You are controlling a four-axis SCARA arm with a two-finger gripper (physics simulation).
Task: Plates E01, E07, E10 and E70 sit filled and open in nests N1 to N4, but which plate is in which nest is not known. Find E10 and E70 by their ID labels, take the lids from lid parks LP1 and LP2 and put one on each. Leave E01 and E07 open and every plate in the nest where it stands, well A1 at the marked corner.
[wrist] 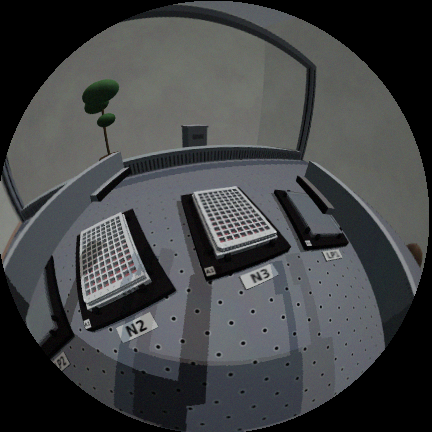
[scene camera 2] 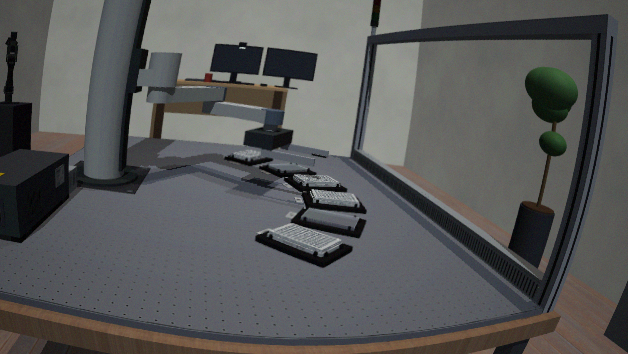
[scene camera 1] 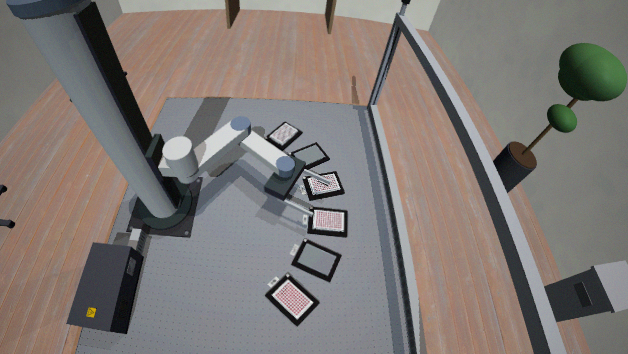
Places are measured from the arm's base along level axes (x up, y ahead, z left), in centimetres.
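Pixels of known places: gripper, fingertip midpoint: (wrist: 212,157) (scene camera 2: 321,158) (scene camera 1: 321,198); arm's base at its link origin: (scene camera 2: 103,179) (scene camera 1: 166,205).
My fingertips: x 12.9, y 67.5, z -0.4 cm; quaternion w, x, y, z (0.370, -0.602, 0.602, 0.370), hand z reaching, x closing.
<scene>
For each thing: its top centre in the pictures, then the offset to it from my fingertips. "*": a spot on its surface instead.
- N2 at its top centre: (wrist: 101,248) (scene camera 2: 316,178) (scene camera 1: 324,183) dx -9.0, dy +2.9, dz +13.3 cm
- N3 at its top centre: (wrist: 229,208) (scene camera 2: 334,195) (scene camera 1: 329,219) dx -9.0, dy +4.0, dz -4.9 cm
- LP1 at its top centre: (wrist: 313,209) (scene camera 2: 331,217) (scene camera 1: 317,259) dx -9.8, dy -1.2, dz -21.6 cm
- LP2 at its top centre: (scene camera 2: 288,166) (scene camera 1: 309,155) dx -9.8, dy -3.2, dz +29.7 cm
- far-end plate at its top centre: (scene camera 2: 249,153) (scene camera 1: 283,132) dx -9.0, dy -16.1, dz +42.9 cm
- near-end plate at its top centre: (scene camera 2: 305,235) (scene camera 1: 292,298) dx -9.0, dy -10.7, dz -37.3 cm
- dark control box at a spot on its surface: (scene camera 2: 32,192) * dx -3.4, dy -70.9, dz -47.5 cm
My gripper (scene camera 1: 319,197) (scene camera 2: 321,157) (wrist: 212,157) is open and empty, its fingers above and short of nests N2 and N3. The open plate in N2 (scene camera 1: 331,189) (scene camera 2: 316,180) (wrist: 107,257) and the open plate in N3 (scene camera 1: 329,220) (scene camera 2: 334,197) (wrist: 232,217) show red wells; A1 tags mark their nests' near-left corners in the wrist view. A clear lid on LP1 (scene camera 1: 316,259) (scene camera 2: 330,219) (wrist: 312,215) and a lid on LP2 (scene camera 1: 310,155) (scene camera 2: 287,168) (wrist: 42,310) lie flat. The far-end plate (scene camera 1: 285,133) (scene camera 2: 247,155) and near-end plate (scene camera 1: 292,298) (scene camera 2: 305,239) show well grids. No plate ID is readable.
The arm's column (scene camera 1: 107,115) (scene camera 2: 112,90) stands at the left, with a dark control box (scene camera 1: 105,287) (scene camera 2: 32,192) nearer the front. A slotted rail (scene camera 2: 450,220) (wrist: 200,154) and window-like frame border the right side, beyond the nests.
</scene>
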